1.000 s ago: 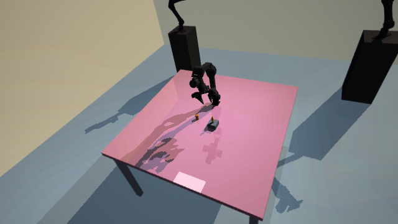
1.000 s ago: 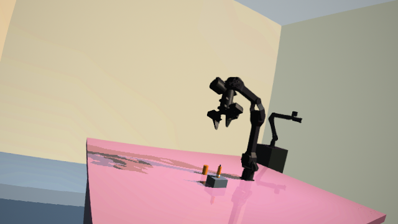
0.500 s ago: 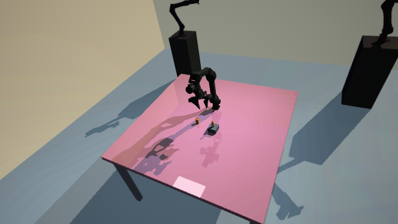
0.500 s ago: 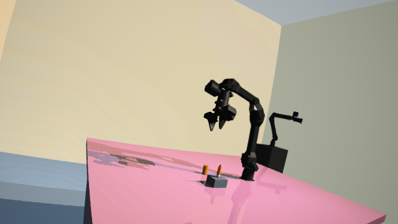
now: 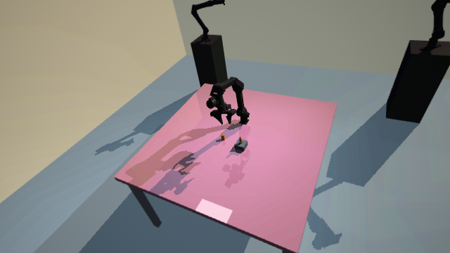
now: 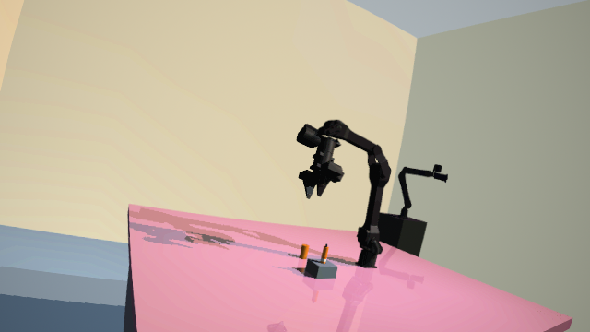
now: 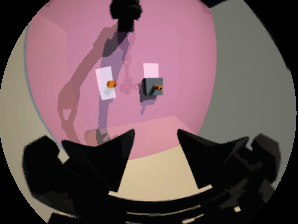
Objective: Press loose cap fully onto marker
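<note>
Now: gripper tip 7 cm past the orange cap, 9 cm to the left of it and 21 cm above it. From my gripper tip the other things lie so: orange marker 4 cm behind, 7 cm to the left, 16 cm below; grey holder block 4 cm behind, 7 cm to the left, 22 cm below.
</note>
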